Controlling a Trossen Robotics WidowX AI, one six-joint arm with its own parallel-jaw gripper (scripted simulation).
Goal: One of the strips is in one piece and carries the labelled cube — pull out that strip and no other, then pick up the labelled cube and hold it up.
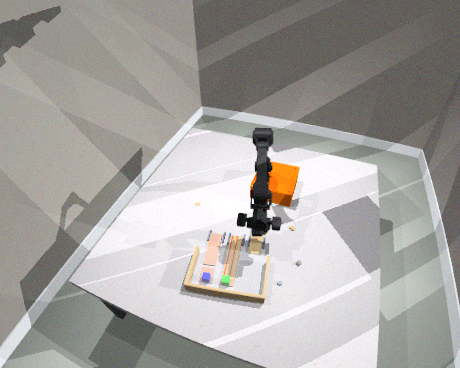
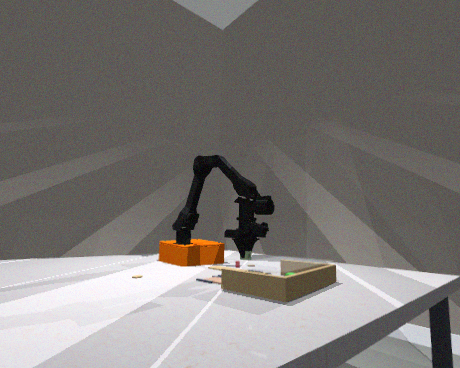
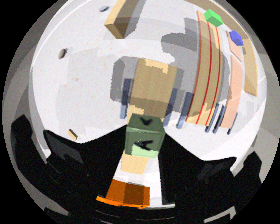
Scene:
my gripper: holds a labelled cube (image 3: 144, 134)

